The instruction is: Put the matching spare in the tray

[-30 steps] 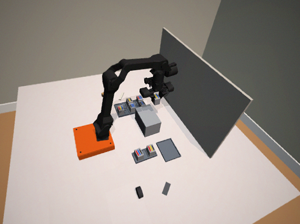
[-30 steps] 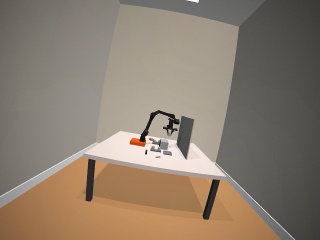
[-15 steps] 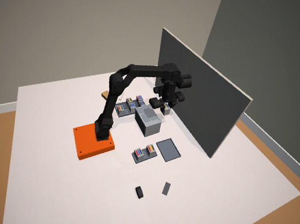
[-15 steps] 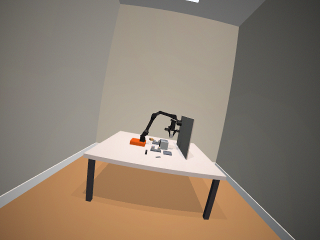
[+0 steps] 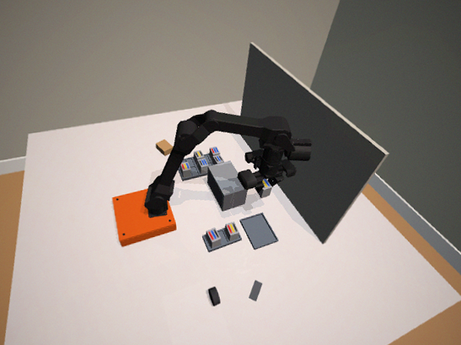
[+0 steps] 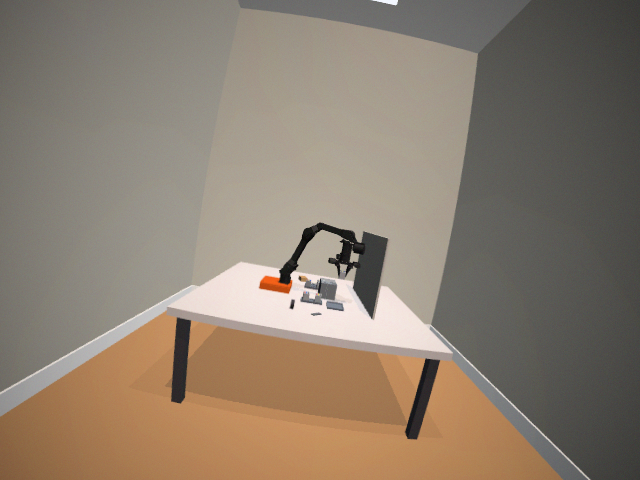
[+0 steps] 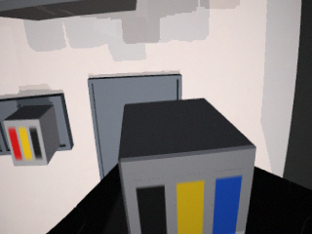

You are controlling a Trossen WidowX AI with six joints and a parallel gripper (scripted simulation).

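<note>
Right now my gripper tip is 6 cm to the left of the flat grey tray and 17 cm above it. Also, from my gripper tip: tall panel (15 cm ahead, 19 cm to the left, 5 cm above); then grey mounted unit (9 cm behind, 15 cm to the left, 12 cm below); then grey spare (2 cm above).
</note>
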